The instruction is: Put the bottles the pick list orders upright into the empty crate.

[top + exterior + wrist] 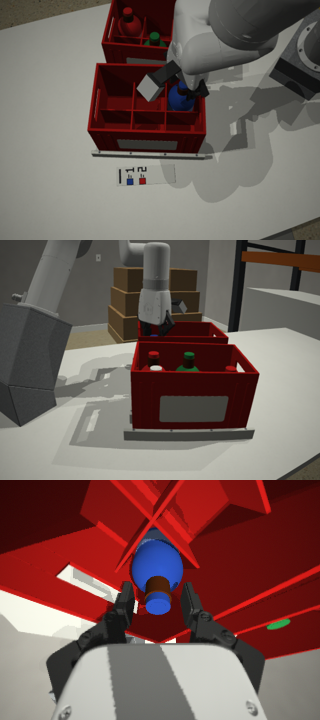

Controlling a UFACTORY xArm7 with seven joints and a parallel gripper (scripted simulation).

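Now: hand 25 cm to the left of the red bottle, 14 cm short of it and 7 cm above it. Round my hand: green bottle (15 cm to the right, 7 cm below, 7 cm ahead); then white bottle (23 cm to the right, 7 cm below, 3 cm behind); then blue bottle (7 cm below).
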